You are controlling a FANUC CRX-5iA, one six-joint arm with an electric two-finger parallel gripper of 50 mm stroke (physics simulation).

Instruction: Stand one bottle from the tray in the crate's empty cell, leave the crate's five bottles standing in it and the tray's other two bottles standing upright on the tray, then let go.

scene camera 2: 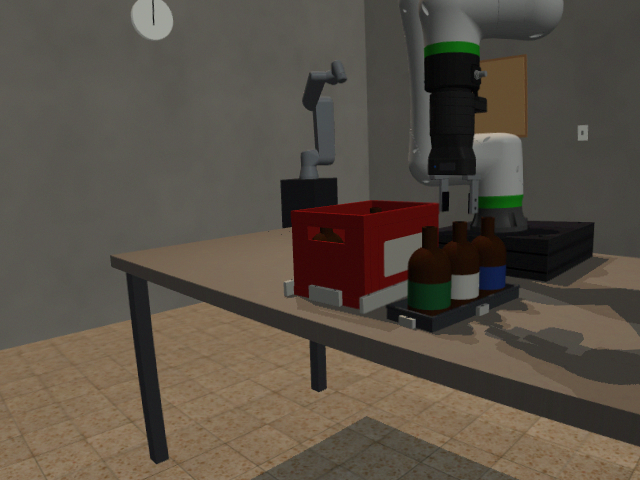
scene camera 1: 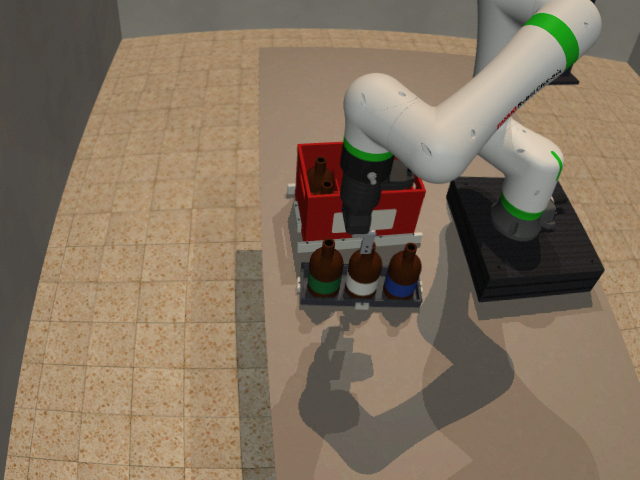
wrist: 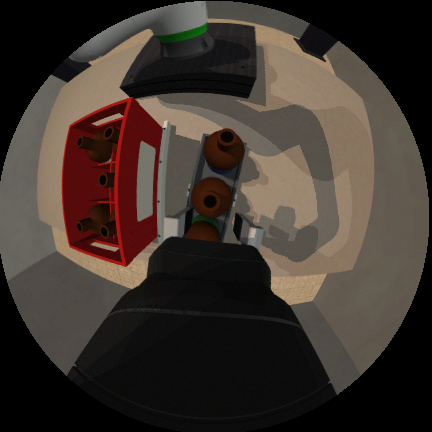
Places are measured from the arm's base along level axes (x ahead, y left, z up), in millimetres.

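Pixels of known places: gripper, fingertip midpoint: (scene camera 2: 458, 212) (scene camera 1: 362, 241) (wrist: 212, 218); arm's base, link origin: (scene camera 2: 498, 229) (scene camera 1: 515, 220) (wrist: 186, 46).
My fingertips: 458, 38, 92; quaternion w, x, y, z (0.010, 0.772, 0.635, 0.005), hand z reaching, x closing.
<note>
Ahead of a thing's pixels: the offset from my fingertips to its top centre, as dx, dy, dz.
The tray @(-20, -4, -154) (scene camera 1: 330, 301) (scene camera 2: 454, 314) (wrist: 200, 167) holds three upright brown bottles: green-labelled @(+62, -29, -19) (scene camera 1: 325, 271) (scene camera 2: 429, 268) (wrist: 202, 233), white-labelled @(-19, -3, -19) (scene camera 1: 361, 285) (scene camera 2: 463, 284) (wrist: 210, 187) in the middle, and blue-labelled @(-104, +26, -19) (scene camera 1: 403, 273) (scene camera 2: 491, 253) (wrist: 223, 155). The red crate @(-78, -222, -4) (scene camera 1: 320, 222) (scene camera 2: 330, 263) (wrist: 128, 200) stands beside it. Several bottle necks show in the crate in the wrist view; its middle cell on the side away from the tray looks empty. My gripper (scene camera 1: 368, 249) (scene camera 2: 459, 210) (wrist: 212, 218) is open and empty, pointing down, its fingertips slightly above the white-labelled bottle's neck.
White brackets (scene camera 1: 330, 244) (scene camera 2: 382, 296) (wrist: 162, 175) line the crate's base on the tray side. The crate's tall wall stands close to my gripper. The neighbouring bottles flank the middle one. The arm's black plinth (scene camera 1: 558, 248) (scene camera 2: 547, 253) (wrist: 190, 89) stands beyond the blue-labelled bottle's end.
</note>
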